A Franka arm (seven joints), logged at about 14 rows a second.
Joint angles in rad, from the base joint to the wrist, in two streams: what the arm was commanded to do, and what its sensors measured. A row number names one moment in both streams.
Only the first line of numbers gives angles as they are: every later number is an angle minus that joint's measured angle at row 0.
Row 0, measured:
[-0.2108, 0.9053, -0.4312, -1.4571, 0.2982, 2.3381, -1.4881]
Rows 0 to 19, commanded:
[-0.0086, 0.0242, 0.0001, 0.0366, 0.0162, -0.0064, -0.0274]
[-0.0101, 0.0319, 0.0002, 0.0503, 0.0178, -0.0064, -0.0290]
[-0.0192, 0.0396, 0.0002, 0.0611, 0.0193, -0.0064, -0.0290]
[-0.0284, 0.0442, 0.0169, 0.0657, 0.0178, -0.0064, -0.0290]
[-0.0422, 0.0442, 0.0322, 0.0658, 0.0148, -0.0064, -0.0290]
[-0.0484, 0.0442, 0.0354, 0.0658, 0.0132, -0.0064, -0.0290]
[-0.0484, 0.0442, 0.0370, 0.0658, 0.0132, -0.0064, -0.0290]
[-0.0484, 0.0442, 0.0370, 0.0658, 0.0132, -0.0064, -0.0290]
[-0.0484, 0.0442, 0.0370, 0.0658, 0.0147, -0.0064, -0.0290]
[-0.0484, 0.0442, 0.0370, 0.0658, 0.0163, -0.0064, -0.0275]
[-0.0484, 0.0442, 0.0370, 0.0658, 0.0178, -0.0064, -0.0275]
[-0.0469, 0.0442, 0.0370, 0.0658, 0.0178, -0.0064, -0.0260]
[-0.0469, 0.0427, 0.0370, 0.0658, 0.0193, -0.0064, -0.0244]
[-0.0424, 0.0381, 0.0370, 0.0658, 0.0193, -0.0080, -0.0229]
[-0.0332, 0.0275, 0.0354, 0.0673, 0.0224, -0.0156, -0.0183]
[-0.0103, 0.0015, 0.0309, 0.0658, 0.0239, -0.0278, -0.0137]
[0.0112, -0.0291, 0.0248, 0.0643, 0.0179, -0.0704, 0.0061]
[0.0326, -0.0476, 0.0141, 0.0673, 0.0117, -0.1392, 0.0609]
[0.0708, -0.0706, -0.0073, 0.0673, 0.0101, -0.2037, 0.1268]
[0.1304, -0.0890, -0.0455, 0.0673, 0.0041, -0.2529, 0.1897]
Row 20, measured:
[0.0413, -0.0258, 0.0104, 0.0855, 0.0000, -0.1527, 0.0852]
